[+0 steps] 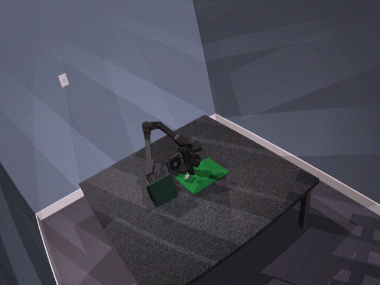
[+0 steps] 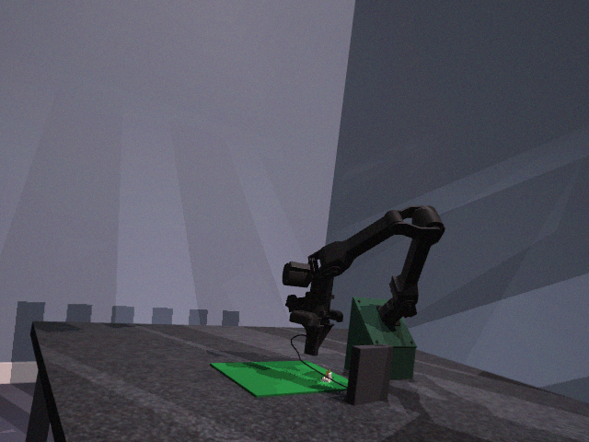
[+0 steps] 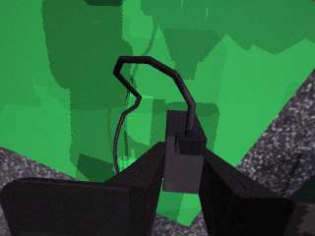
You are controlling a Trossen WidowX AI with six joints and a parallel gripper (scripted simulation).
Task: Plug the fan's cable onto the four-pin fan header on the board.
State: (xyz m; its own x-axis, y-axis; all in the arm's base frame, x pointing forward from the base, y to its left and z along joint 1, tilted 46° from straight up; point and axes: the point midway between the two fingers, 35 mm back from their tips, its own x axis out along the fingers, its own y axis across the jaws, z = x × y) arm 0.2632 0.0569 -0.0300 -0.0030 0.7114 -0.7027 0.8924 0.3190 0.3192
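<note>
My gripper tip is 2 cm past the four-pin fan header, 5 cm to the right of it and 7 cm above it. Also, from my gripper tip: green board (7 cm ahead, 8 cm below); then black fan plug (1 cm to the right, 1 cm above); then black fan (3 cm behind, 17 cm to the left, 1 cm below).
</note>
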